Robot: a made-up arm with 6 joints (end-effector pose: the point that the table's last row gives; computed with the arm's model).
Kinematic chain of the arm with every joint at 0, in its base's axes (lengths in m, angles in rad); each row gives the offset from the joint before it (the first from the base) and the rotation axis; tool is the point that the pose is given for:
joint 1: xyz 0 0 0.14 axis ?
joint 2: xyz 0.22 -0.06 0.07 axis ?
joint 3: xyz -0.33 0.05 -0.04 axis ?
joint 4: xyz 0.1 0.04 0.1 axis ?
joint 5: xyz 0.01 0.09 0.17 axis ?
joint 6: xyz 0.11 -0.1 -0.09 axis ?
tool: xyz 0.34 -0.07 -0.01
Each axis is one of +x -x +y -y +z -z.
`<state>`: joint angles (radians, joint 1 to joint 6).
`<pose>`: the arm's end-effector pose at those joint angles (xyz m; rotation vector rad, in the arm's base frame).
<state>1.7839 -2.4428 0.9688 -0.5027 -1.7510 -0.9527</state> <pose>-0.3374 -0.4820 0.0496 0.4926 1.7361 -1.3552</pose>
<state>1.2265 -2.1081 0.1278 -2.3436 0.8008 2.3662</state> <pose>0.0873 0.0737 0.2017 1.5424 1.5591 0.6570</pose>
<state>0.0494 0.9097 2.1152 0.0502 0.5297 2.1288</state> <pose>-0.0327 0.2954 0.2796 1.1392 -0.2553 0.8776</pose>
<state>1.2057 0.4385 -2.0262 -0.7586 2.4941 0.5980</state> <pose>0.4727 -0.2811 0.4254 0.5457 -1.3404 -0.2917</pose>
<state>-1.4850 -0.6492 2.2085 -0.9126 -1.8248 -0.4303</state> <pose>-0.6583 -0.3468 0.1067 -0.0063 -2.9865 0.3866</pose>
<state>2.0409 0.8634 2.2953 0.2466 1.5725 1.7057</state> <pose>-0.0296 0.1413 0.3143 0.6531 2.4911 -0.3063</pose>
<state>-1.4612 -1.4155 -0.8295 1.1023 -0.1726 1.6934</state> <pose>0.2663 -0.2924 0.3682 1.4812 -1.2047 0.0656</pose>
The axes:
joint 1: +y
joint 2: -x
joint 3: +z
joint 4: +y
joint 5: +x
joint 6: -y

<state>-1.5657 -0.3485 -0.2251 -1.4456 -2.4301 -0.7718</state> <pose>-0.5841 -0.0592 -0.3337 0.9213 -0.4137 -2.3801</pose>
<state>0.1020 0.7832 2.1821 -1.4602 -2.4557 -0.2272</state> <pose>-0.0170 0.1519 0.7830 -0.8640 -1.3318 0.4284</pose>
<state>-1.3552 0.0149 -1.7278 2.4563 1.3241 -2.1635</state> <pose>-0.1743 -0.1826 0.4971 -1.1255 -0.4927 -2.0475</pose>
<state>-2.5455 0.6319 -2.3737 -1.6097 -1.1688 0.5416</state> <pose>-0.3496 0.3283 -0.0563 -0.7368 -1.0635 2.6422</pose>
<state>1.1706 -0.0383 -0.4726 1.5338 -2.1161 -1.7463</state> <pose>0.2306 -0.4282 -0.1872 1.6257 -1.3711 -0.8693</pose>
